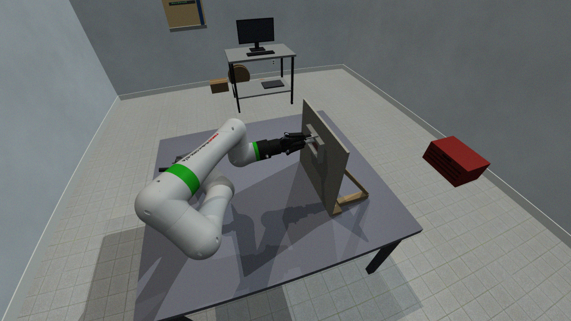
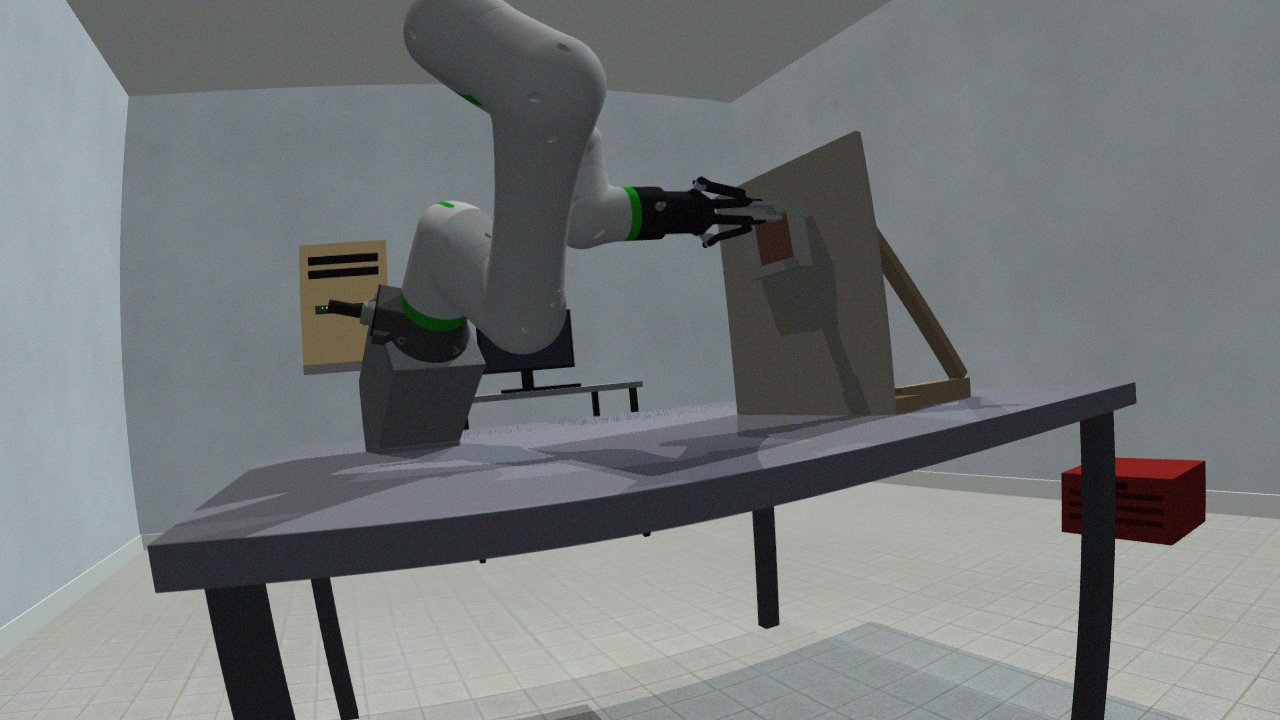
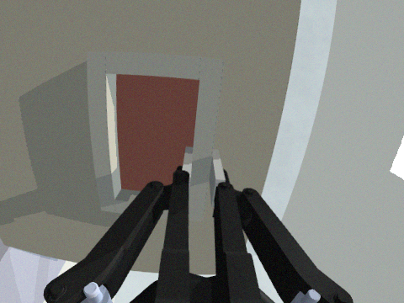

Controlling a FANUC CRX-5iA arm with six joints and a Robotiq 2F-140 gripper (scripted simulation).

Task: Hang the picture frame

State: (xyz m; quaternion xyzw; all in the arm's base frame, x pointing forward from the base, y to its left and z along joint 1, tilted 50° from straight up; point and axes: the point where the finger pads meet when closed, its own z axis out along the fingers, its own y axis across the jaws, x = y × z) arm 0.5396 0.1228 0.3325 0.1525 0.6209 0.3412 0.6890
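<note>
Now: hand 40 mm short of the picture frame, 20 mm to the right of it and 50 mm above it. Round my hand: upright tan board (50 mm ahead, 150 mm below).
</note>
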